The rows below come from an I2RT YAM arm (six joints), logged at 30 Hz.
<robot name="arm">
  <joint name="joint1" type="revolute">
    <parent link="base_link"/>
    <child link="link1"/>
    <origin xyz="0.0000 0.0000 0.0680"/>
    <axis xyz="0 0 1"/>
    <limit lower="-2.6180" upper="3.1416"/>
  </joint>
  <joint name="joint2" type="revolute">
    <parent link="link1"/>
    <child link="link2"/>
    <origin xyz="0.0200 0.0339 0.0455"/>
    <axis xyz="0 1 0"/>
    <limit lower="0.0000" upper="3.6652"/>
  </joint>
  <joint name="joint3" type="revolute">
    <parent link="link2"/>
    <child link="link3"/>
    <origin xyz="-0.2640 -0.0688 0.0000"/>
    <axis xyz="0 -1 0"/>
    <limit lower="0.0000" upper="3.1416"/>
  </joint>
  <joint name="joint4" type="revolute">
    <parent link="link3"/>
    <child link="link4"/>
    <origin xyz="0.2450 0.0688 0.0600"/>
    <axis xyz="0 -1 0"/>
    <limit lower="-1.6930" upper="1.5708"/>
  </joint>
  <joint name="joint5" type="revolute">
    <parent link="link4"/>
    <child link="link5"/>
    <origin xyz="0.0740 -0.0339 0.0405"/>
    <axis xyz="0 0 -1"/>
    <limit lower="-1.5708" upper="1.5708"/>
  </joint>
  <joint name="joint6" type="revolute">
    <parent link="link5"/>
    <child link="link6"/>
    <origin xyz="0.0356 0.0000 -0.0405"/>
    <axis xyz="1 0 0"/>
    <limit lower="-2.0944" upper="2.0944"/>
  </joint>
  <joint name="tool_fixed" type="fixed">
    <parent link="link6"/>
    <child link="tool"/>
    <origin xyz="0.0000 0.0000 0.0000" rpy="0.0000 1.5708 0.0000"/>
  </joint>
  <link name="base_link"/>
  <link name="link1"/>
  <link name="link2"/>
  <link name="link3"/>
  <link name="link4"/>
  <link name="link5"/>
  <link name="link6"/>
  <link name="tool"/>
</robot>
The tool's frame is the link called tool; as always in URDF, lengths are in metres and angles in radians.
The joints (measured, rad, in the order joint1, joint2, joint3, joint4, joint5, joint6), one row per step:
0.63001, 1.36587, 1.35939, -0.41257, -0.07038, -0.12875
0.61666, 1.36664, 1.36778, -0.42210, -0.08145, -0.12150
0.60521, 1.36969, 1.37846, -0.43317, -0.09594, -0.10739
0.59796, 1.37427, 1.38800, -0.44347, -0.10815, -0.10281
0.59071, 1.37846, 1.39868, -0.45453, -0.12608, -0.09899
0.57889, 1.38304, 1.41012, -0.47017, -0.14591, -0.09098
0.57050, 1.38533, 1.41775, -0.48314, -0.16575, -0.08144
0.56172, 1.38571, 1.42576, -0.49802, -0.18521, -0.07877
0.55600, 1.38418, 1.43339, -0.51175, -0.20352, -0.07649
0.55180, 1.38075, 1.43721, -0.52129, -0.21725, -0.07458
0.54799, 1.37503, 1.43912, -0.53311, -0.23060, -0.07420
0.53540, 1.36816, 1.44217, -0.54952, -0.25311, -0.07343
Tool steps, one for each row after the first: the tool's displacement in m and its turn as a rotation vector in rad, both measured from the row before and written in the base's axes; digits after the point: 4 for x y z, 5 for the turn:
0.0019, -0.0032, 0.0017, 0.00759, 0.00849, -0.00619
0.0019, -0.0024, 0.0017, 0.01268, 0.01460, -0.00400
0.0015, -0.0012, 0.0009, 0.00430, 0.01000, 0.00198
0.0013, -0.0011, 0.0014, 0.00627, 0.01029, 0.00744
0.0019, -0.0023, 0.0011, 0.00757, 0.01684, 0.00276
0.0009, -0.0017, 0.0007, 0.00938, 0.01693, 0.00543
0.0004, -0.0022, 0.0012, 0.00506, 0.01236, 0.00755
-0.0005, -0.0017, 0.0018, 0.00594, 0.00962, 0.00969
-0.0009, -0.0015, 0.0014, 0.00523, 0.00640, 0.00724
-0.0016, -0.0018, 0.0012, 0.00317, 0.00696, 0.00794
-0.0009, -0.0041, 0.0015, 0.00590, 0.01134, 0.00712

